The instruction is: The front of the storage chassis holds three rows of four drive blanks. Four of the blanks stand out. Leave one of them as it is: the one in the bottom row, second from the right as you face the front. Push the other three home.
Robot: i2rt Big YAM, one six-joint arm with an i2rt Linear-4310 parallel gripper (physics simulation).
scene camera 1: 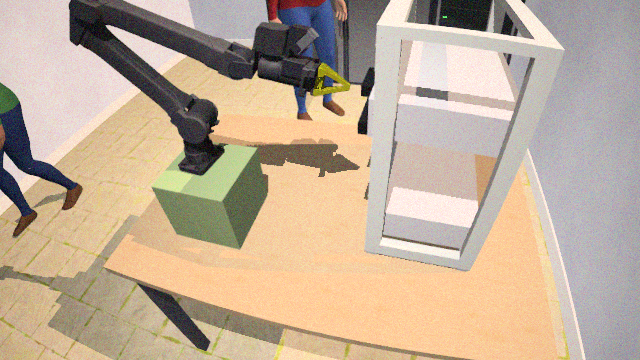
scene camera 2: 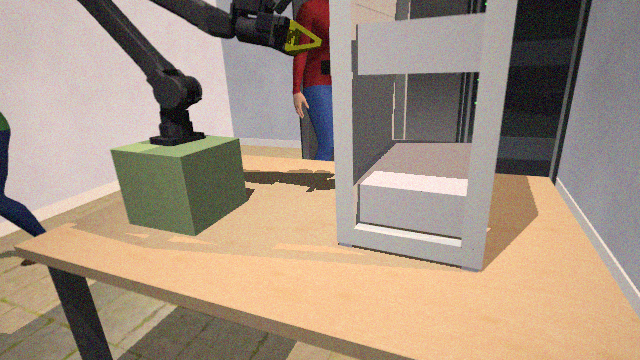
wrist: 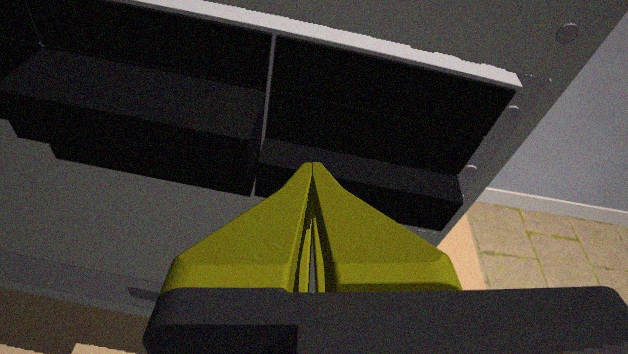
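Pixels of known places: gripper, fingertip midpoint: (scene camera 1: 350, 87) (scene camera 2: 321, 43) (wrist: 311, 177); arm's base at its link origin: (scene camera 1: 202, 160) (scene camera 2: 178, 140).
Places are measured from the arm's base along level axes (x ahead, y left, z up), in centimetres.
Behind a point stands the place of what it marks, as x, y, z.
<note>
The storage chassis (scene camera 1: 452, 125) @(62.8, 1.6, 21.6) (scene camera 2: 420, 45) @(63.3, 1.6, 20.5) is a pale box in the upper part of a white frame; its shaded front shows in the wrist view. In scene camera 1, dark drive blanks stick out past the front post, an upper one (scene camera 1: 368, 81) @(43.3, 14.5, 21.7) and a lower one (scene camera 1: 363, 118) @(45.0, 3.0, 18.8). In the wrist view, a dark blank (wrist: 150, 97) @(43.4, 16.7, 21.7) stands out left of the thin divider, and another dark blank (wrist: 370, 165) @(45.4, 6.1, 18.9) lies right of it, partly behind the fingertips. Rows and exact depths are hard to tell. My gripper (scene camera 1: 349, 86) @(40.4, 9.2, 22.3) (scene camera 2: 320, 43) @(40.4, 9.2, 22.3) (wrist: 311, 177) @(40.4, 9.2, 22.3) is shut and empty, apart from the chassis front in scene camera 1.
The white frame (scene camera 1: 382, 150) @(50.2, -2.0, 15.4) (scene camera 2: 344, 150) @(50.3, -2.0, 1.8) stands on the wooden table (scene camera 1: 300, 295) @(36.3, -19.8, -20.0) (scene camera 2: 280, 295) @(46.1, -21.8, -20.0). A second pale box (scene camera 1: 430, 220) @(63.3, 2.3, -6.5) (scene camera 2: 412, 205) @(63.2, 2.1, -9.7) sits low in it. The arm stands on a green block (scene camera 1: 200, 215) @(5.8, -13.0, -7.5) (scene camera 2: 155, 190) @(4.8, -13.1, -9.0). A person in red (scene camera 1: 312, 30) (scene camera 2: 317, 65) stands behind the table.
</note>
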